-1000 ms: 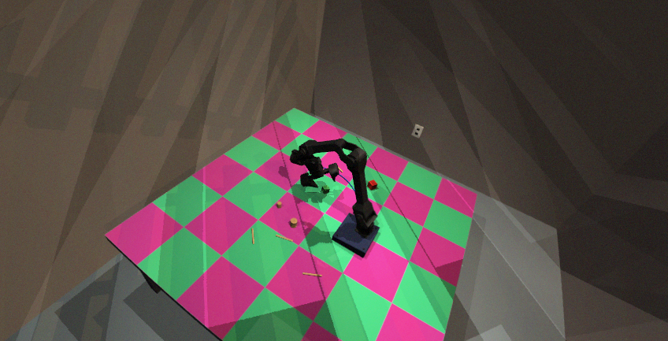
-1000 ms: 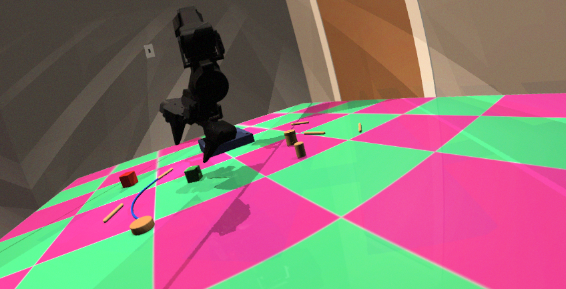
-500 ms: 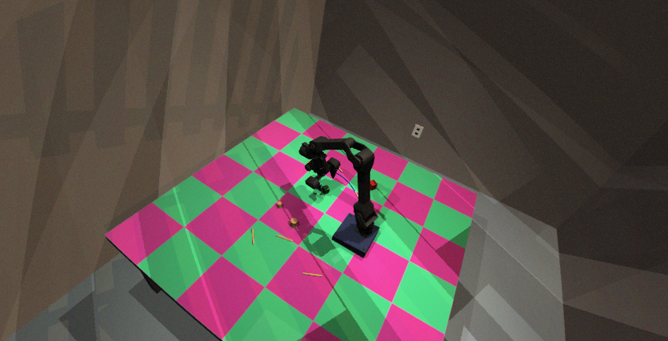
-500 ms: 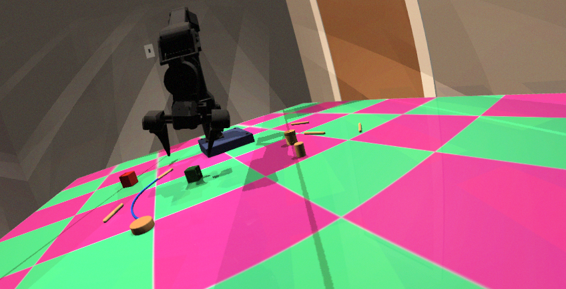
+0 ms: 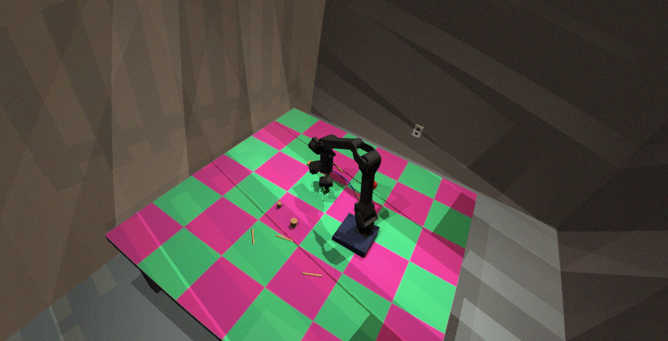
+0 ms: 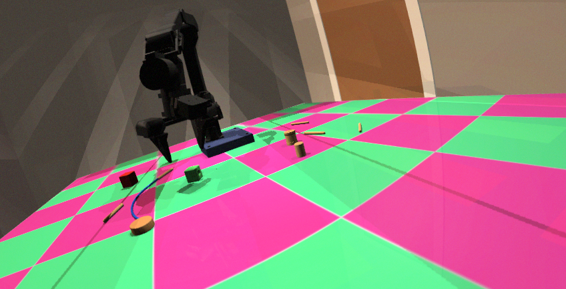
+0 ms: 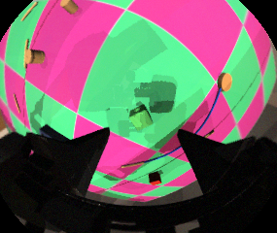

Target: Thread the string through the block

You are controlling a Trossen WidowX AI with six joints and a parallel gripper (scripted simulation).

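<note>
Right now the green block is 5 cm below my gripper tip. From my gripper tip the other things lie so: red cube (15 cm behind, 21 cm to the right, 4 cm below); round wooden button (18 cm ahead, 9 cm to the right, 5 cm below).
</note>
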